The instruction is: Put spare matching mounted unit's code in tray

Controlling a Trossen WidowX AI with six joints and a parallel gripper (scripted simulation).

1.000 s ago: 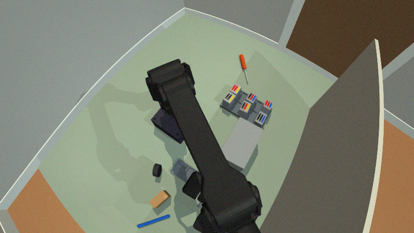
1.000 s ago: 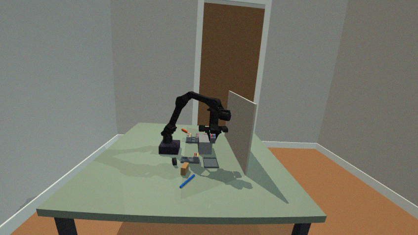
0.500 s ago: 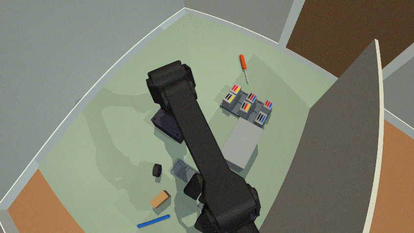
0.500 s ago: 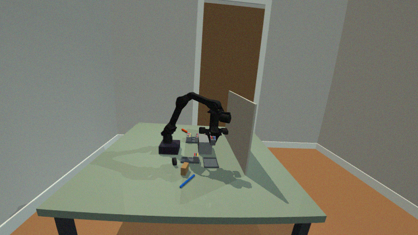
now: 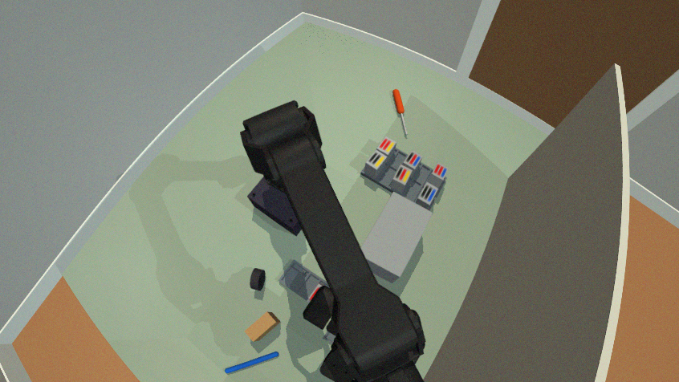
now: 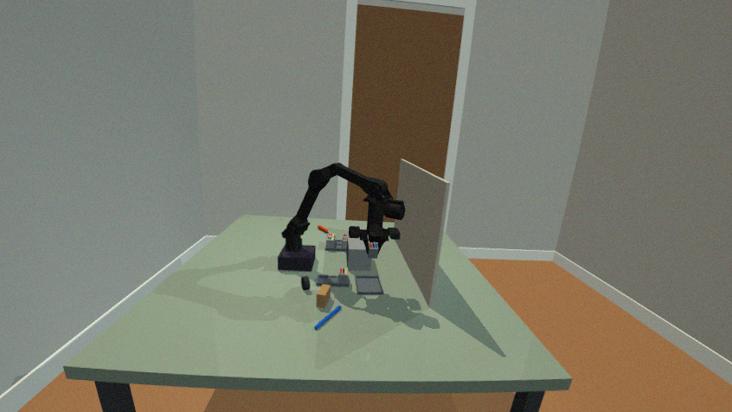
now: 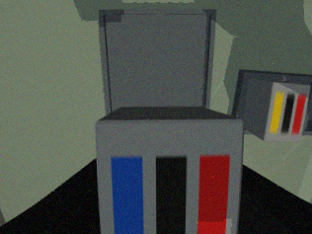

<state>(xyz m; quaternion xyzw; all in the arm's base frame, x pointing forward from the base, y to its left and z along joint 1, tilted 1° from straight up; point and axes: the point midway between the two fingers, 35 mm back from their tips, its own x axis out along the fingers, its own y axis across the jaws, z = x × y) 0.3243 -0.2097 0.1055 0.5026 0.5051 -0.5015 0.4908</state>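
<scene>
Right now the grey tray is 130 mm below my gripper tip. From my gripper tip the other things lie so: yellow-striped spare: 110 mm behind, 20 mm to the left, 90 mm below; then blue pen: 160 mm behind, 200 mm to the right, 130 mm below; then grey mounted unit: 30 mm behind, 220 mm to the left, 90 mm below.
</scene>
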